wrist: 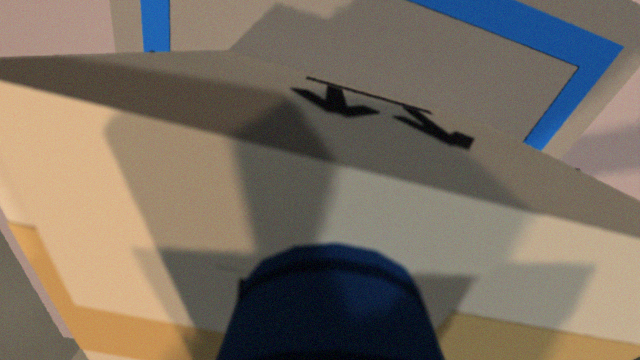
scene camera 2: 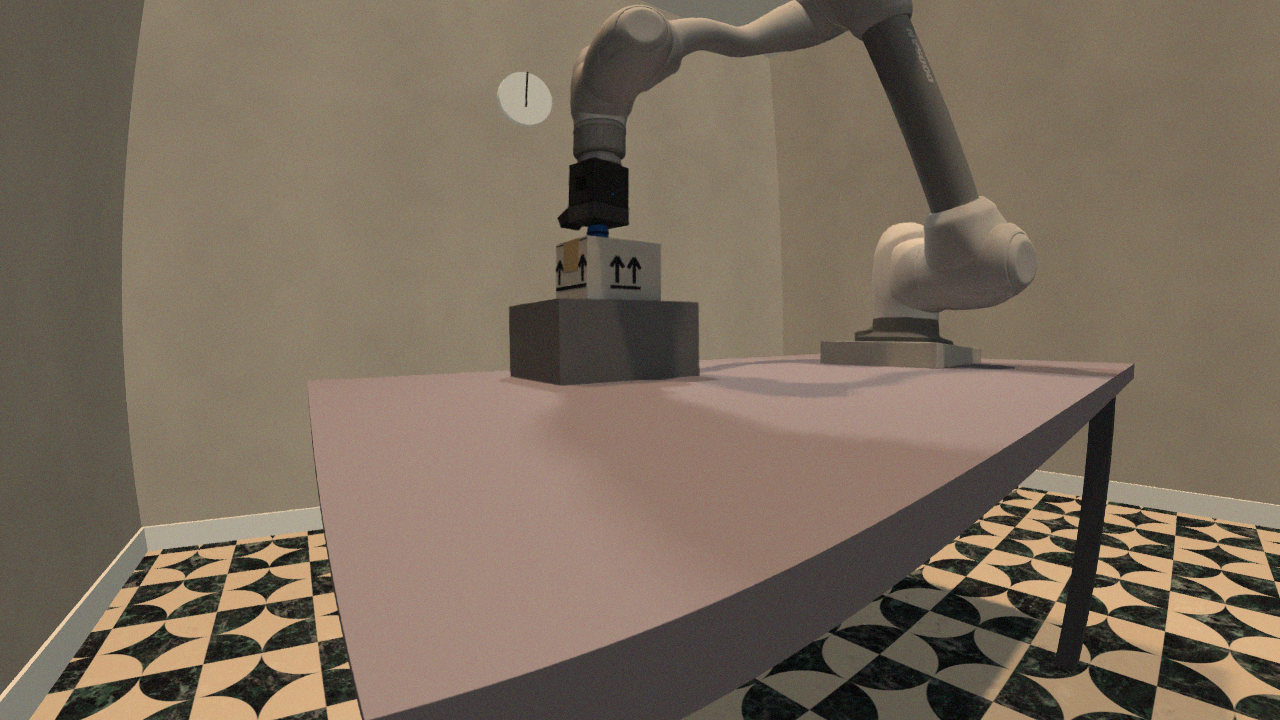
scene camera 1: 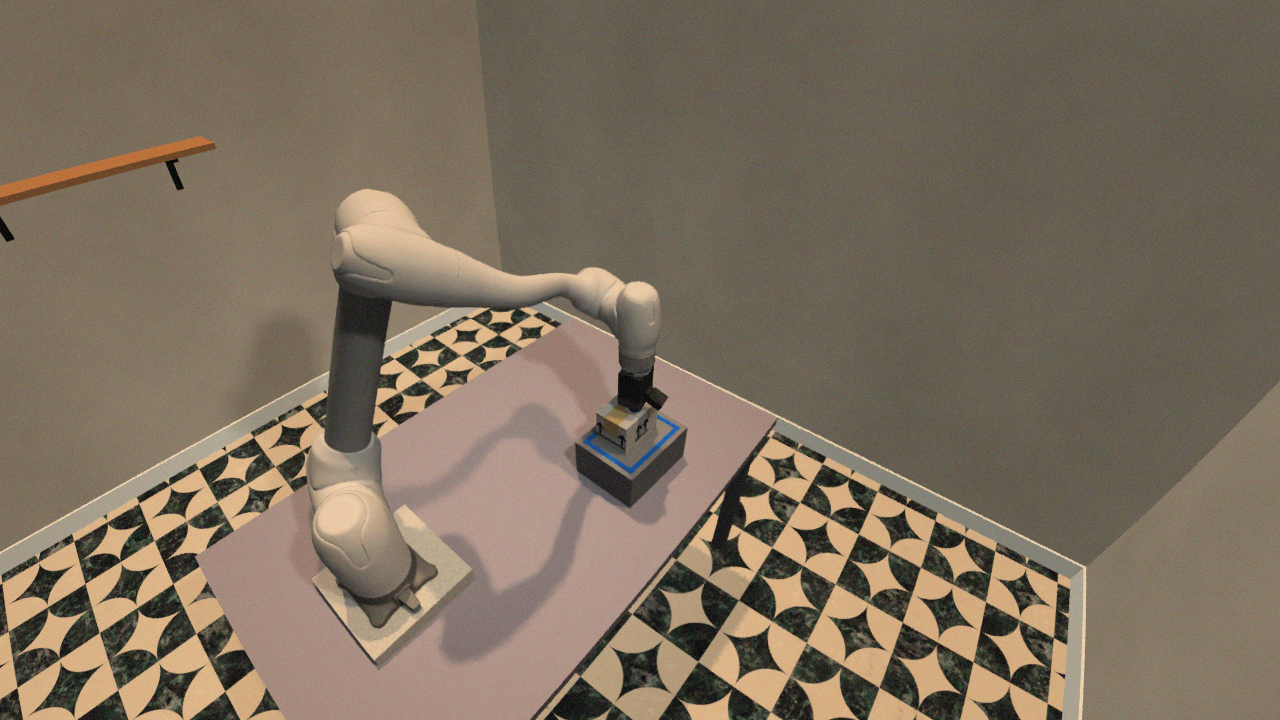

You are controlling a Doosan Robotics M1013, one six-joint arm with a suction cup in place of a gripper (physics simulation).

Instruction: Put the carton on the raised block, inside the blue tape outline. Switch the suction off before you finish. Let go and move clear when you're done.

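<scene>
The carton, pale with tan tape and black arrows, is upright on the grey raised block. No gap shows between them in scene camera 2. The blue tape outline runs around the carton, whose visible lower edges are inside it; the far side is partly hidden. My suction cup is pressed on the carton's top and looks attached to it. Its contact edge is partly hidden in scene camera 1.
The block stands on the pink table near one end. The arm's base sits on a pale plate at the other end. An orange rail and a round clock are on the walls.
</scene>
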